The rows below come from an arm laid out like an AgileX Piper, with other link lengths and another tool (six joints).
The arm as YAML. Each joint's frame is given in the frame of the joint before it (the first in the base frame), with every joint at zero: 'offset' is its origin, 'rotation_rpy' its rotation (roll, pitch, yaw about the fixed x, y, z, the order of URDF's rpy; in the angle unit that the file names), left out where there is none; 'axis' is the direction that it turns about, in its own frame. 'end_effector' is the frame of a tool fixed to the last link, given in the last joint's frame.
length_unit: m
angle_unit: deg
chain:
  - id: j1
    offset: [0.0, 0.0, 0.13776]
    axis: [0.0, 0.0, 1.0]
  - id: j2
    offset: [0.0, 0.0, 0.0]
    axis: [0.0, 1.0, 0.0]
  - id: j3
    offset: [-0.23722, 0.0, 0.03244]
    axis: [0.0, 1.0, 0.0]
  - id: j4
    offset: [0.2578, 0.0, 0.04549]
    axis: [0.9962, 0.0, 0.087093]
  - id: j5
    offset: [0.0, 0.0, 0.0]
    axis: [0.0, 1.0, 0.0]
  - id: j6
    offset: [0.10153, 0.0, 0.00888]
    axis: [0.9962, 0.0, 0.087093]
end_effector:
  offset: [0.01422, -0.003, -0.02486]
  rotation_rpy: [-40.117, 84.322, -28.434]
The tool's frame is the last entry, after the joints.
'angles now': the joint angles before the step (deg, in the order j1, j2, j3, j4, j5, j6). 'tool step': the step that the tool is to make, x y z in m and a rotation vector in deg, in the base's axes. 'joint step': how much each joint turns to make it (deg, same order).
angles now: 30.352 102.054 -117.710 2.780 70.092 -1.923
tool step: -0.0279 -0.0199 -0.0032 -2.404 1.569 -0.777
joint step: -0.005 -8.495 10.994 -1.575 0.060 0.323
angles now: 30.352 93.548 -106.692 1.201 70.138 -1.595
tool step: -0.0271 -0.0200 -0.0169 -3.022 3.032 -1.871
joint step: -0.011 -7.849 12.041 -2.087 -0.052 1.584
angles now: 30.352 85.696 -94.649 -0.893 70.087 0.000
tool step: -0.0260 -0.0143 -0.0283 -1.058 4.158 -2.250
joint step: -0.002 -6.915 12.725 -0.197 -1.644 2.633
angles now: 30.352 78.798 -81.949 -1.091 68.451 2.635
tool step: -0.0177 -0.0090 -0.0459 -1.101 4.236 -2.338
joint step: 0.009 -4.245 13.538 -0.078 -5.032 2.753
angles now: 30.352 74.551 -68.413 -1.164 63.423 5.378
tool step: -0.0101 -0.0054 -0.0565 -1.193 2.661 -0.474
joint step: 0.000 -0.861 12.896 0.000 -9.125 0.720
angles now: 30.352 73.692 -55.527 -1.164 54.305 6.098
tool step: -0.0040 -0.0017 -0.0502 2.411 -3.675 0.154
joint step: 0.012 -0.019 11.773 0.058 -16.144 0.155
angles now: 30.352 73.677 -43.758 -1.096 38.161 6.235
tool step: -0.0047 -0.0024 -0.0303 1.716 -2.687 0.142
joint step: -0.004 0.670 7.095 0.004 -10.953 0.039
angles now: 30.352 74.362 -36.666 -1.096 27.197 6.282
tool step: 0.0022 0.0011 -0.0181 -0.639 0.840 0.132
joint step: 0.002 3.751 1.089 -0.282 -3.792 0.114
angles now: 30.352 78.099 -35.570 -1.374 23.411 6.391
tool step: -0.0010 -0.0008 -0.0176 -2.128 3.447 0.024
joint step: -0.003 4.300 0.014 -0.198 -0.263 0.118
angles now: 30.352 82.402 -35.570 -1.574 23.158 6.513
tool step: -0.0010 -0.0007 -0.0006 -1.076 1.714 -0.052
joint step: 0.013 0.640 -0.698 -0.072 2.083 0.076
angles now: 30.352 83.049 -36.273 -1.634 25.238 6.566
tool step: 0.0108 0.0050 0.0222 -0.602 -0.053 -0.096
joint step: -0.003 -0.608 -5.255 -0.741 6.133 0.424
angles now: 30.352 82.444 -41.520 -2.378 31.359 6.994
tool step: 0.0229 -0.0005 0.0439 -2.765 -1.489 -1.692
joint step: -1.195 -0.218 -10.373 -4.074 10.794 2.007
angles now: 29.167 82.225 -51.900 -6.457 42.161 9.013
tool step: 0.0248 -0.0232 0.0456 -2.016 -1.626 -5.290
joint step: -5.670 -0.063 -10.128 -1.837 9.612 -0.985
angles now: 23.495 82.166 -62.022 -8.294 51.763 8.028
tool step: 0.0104 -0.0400 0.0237 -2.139 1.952 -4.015
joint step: -8.226 -0.114 -5.225 1.094 7.308 -5.881
